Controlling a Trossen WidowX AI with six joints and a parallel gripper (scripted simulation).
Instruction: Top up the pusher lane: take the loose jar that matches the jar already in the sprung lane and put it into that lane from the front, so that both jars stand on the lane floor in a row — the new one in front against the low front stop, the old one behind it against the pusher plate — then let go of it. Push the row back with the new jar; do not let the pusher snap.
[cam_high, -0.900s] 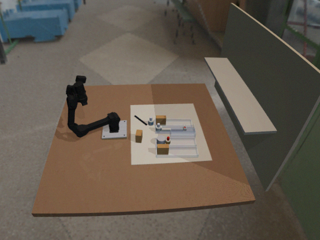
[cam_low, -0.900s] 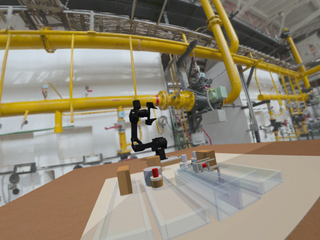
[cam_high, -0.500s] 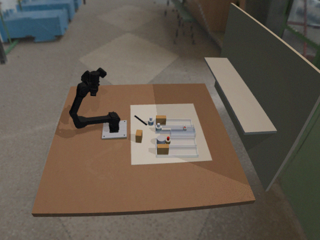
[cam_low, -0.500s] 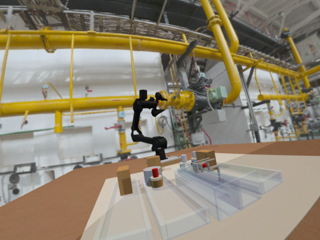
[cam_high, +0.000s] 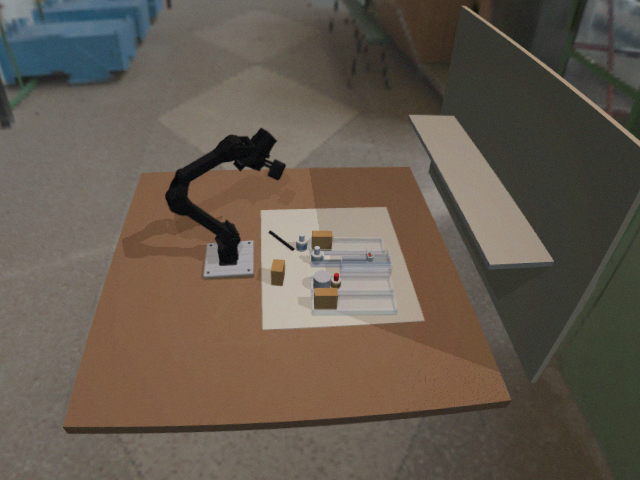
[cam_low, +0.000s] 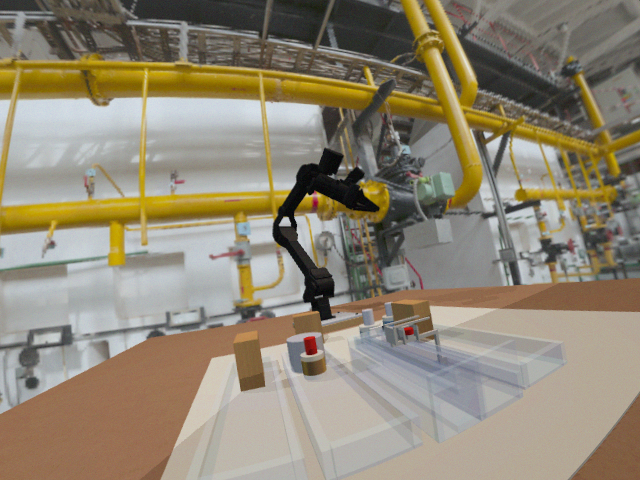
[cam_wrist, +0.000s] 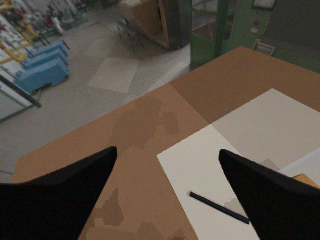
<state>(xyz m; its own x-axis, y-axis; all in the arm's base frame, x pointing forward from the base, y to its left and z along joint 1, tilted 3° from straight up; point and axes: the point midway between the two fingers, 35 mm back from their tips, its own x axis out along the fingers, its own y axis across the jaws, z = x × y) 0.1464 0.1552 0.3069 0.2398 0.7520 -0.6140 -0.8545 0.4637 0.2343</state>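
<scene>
Right now the black stick is 6 cm ahead of my gripper tip, 6 cm to the right of it and 31 cm below it. Round my gripper tip: grey cylinder 19 cm ahead, 31 cm to the right, 29 cm below; clear sprung lane 33 cm ahead, 22 cm to the right, 30 cm below; red knob 37 cm ahead, 23 cm to the right, 24 cm below.
</scene>
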